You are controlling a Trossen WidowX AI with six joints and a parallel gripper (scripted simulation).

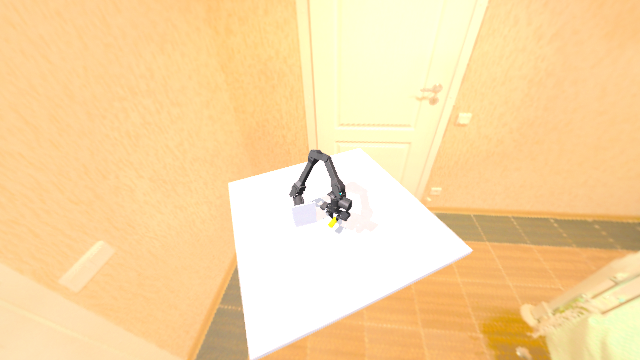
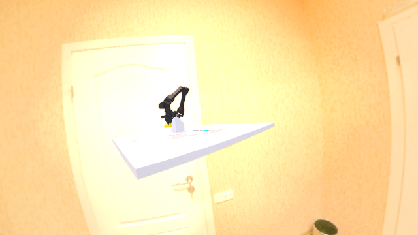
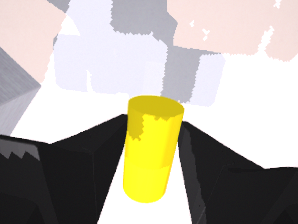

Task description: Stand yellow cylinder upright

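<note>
The cyan circle is 31 cm to the left of my gripper tip, 12 cm ahead of it and 9 cm below it. Round my gripper tip: yellow cylinder (2 cm behind, 1 cm to the right).
</note>
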